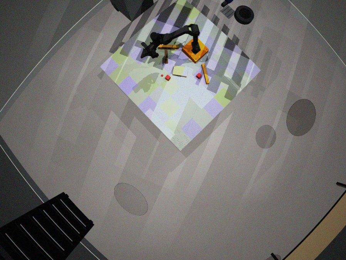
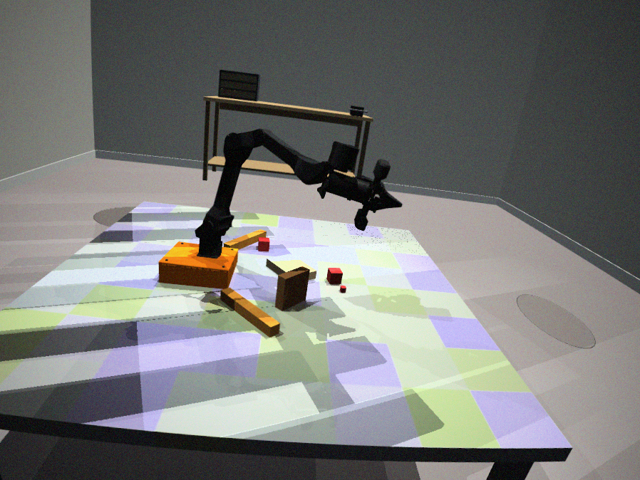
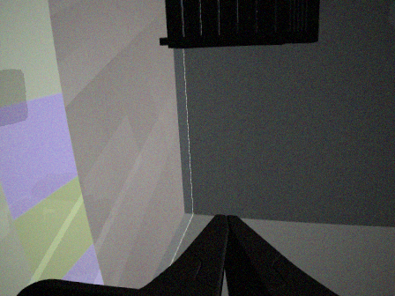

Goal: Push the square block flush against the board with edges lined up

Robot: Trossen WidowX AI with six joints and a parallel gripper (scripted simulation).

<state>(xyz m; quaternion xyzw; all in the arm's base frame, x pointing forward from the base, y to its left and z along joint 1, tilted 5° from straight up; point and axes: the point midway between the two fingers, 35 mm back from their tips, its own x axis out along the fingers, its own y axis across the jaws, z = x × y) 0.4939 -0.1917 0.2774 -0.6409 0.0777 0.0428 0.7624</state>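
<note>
Now: the brown square block 26 cm behind my gripper tip, 1 cm to the left of it and 28 cm below it. Also, from my gripper tip: pale flat board (27 cm behind, 22 cm to the left, 32 cm below); then tiny red piece (10 cm behind, 12 cm to the left, 33 cm below).
</note>
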